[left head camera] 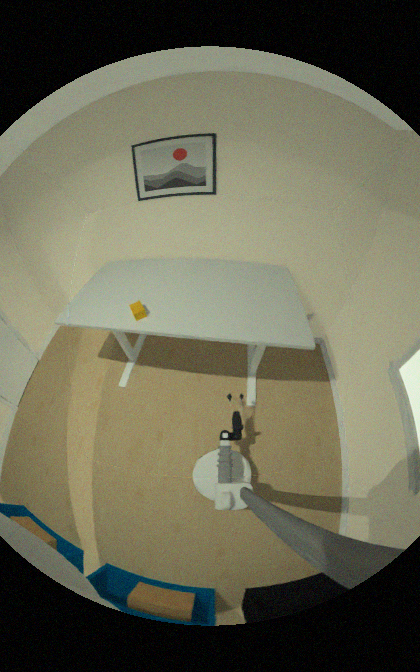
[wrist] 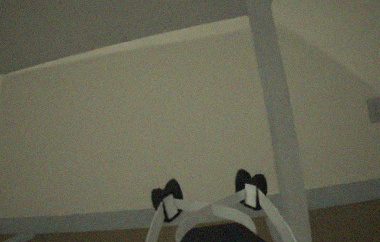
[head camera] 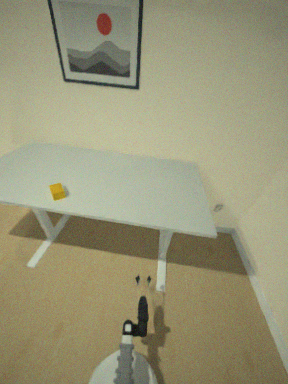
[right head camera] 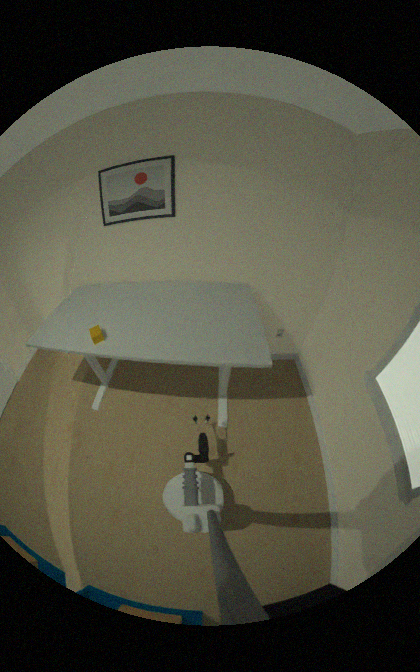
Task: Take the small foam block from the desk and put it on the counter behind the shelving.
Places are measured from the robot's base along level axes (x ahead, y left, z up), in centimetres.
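Pixels of known places: gripper, fingertip midpoint: (wrist: 208,187) (head camera: 143,275).
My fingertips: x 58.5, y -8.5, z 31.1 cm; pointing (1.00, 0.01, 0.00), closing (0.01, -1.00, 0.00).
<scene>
Behind a point stands the place of what it marks.
A small yellow-orange foam block (head camera: 57,191) @[z 96.7, x 72.5, y 44.5 cm] (left head camera: 138,310) (right head camera: 97,334) lies on the left part of the white desk (head camera: 130,190) @[z 92.2, x 84.1, y 5.5 cm] (left head camera: 215,300) (right head camera: 175,325), near its front edge. My gripper (head camera: 143,280) @[z 31.1, x 58.5, y -8.5 cm] (left head camera: 235,397) (right head camera: 201,418) (wrist: 208,187) @[z 31.1, x 58.5, y -8.5 cm] is open with empty fingers. It is in front of the desk, to the right of the block, and lower than the desk top; the wrist view looks under the desk. The block does not show in the wrist view. The counter behind the shelving cannot be made out.
Desk legs (head camera: 162,260) (left head camera: 252,375) (right head camera: 223,395) (wrist: 282,110) @[z 40.6, x 89.9, y -29.9 cm] stand ahead, the right one close to the gripper. Blue shelving (left head camera: 205,605) (right head camera: 192,617) with brown boxes (left head camera: 161,601) is behind the robot at left. A black object (left head camera: 290,597) is behind it. A wall stands at right.
</scene>
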